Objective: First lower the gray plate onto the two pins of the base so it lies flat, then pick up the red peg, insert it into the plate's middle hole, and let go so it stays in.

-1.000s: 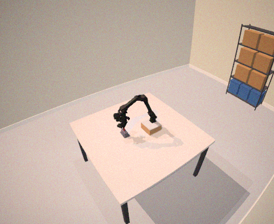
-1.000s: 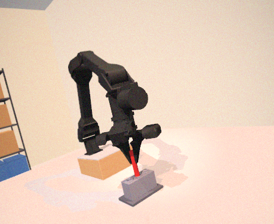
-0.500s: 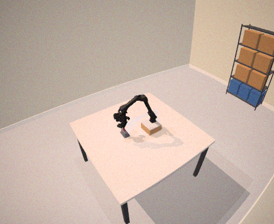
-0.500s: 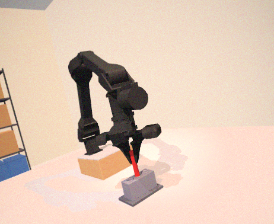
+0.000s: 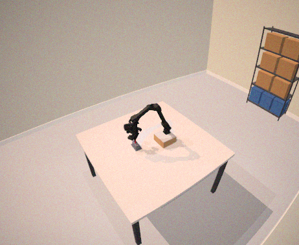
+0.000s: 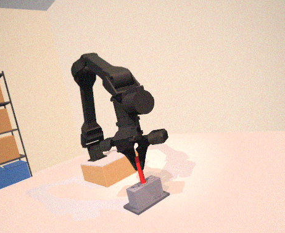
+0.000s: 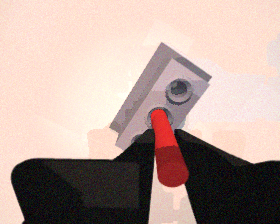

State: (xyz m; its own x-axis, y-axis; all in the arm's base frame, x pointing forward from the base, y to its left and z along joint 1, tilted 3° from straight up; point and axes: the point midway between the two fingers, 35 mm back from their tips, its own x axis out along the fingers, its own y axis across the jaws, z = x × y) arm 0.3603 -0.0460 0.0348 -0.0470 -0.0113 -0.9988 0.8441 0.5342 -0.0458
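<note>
Now: gripper tip right at the red peg. From my gripper tip the other things lie so: gray plate (50 mm below); then dark base (90 mm below).
</note>
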